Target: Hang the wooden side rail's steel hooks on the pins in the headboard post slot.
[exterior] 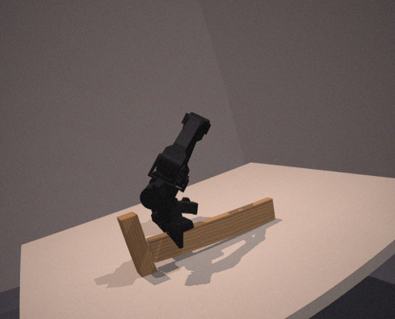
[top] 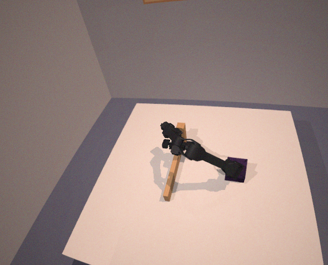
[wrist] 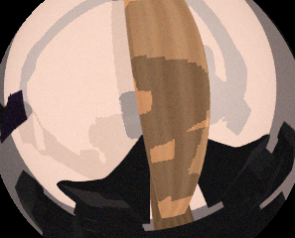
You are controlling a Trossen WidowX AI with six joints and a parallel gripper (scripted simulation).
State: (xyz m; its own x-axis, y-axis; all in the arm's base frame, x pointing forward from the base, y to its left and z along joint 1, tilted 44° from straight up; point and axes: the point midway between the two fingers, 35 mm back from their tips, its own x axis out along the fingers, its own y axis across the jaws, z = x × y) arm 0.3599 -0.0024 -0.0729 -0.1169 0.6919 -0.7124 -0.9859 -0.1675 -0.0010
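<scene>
Right now the headboard post is 10 mm ahead of my gripper tip, 110 mm to the right of it and 40 mm above it.
</scene>
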